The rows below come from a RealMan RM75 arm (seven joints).
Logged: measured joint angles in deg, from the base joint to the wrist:
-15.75 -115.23 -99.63 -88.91 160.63 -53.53 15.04
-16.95 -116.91 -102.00 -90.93 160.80 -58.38 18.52
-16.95 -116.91 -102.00 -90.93 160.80 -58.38 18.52
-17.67 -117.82 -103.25 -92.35 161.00 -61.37 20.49
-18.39 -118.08 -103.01 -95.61 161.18 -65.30 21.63
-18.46 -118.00 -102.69 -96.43 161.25 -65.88 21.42
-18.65 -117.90 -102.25 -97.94 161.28 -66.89 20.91
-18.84 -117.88 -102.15 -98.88 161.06 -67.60 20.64
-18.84 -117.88 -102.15 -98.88 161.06 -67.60 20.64
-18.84 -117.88 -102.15 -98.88 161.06 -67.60 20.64
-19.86 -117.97 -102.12 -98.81 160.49 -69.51 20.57
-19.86 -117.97 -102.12 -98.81 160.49 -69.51 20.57
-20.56 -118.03 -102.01 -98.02 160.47 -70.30 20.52
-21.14 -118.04 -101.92 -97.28 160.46 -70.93 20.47
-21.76 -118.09 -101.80 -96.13 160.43 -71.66 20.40
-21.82 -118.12 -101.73 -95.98 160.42 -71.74 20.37
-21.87 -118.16 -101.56 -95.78 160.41 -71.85 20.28
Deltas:
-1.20 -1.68 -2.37 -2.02 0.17 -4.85 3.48
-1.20 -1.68 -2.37 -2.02 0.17 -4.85 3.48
-1.92 -2.59 -3.62 -3.44 0.37 -7.84 5.45
-2.64 -2.85 -3.38 -6.70 0.55 -11.77 6.59
-2.71 -2.77 -3.06 -7.52 0.62 -12.35 6.38
-2.90 -2.67 -2.62 -9.03 0.65 -13.36 5.87
-3.09 -2.65 -2.52 -9.97 0.43 -14.07 5.60
-3.09 -2.65 -2.52 -9.97 0.43 -14.07 5.60
-3.09 -2.65 -2.52 -9.97 0.43 -14.07 5.60
-4.11 -2.74 -2.49 -9.90 -0.14 -15.98 5.53
-4.11 -2.74 -2.49 -9.90 -0.14 -15.98 5.53
-4.81 -2.80 -2.38 -9.11 -0.16 -16.77 5.48
-5.39 -2.81 -2.29 -8.37 -0.17 -17.40 5.43
-6.01 -2.86 -2.17 -7.22 -0.20 -18.13 5.36
-6.07 -2.89 -2.10 -7.07 -0.21 -18.21 5.33
-6.12 -2.93 -1.93 -6.87 -0.22 -18.32 5.24

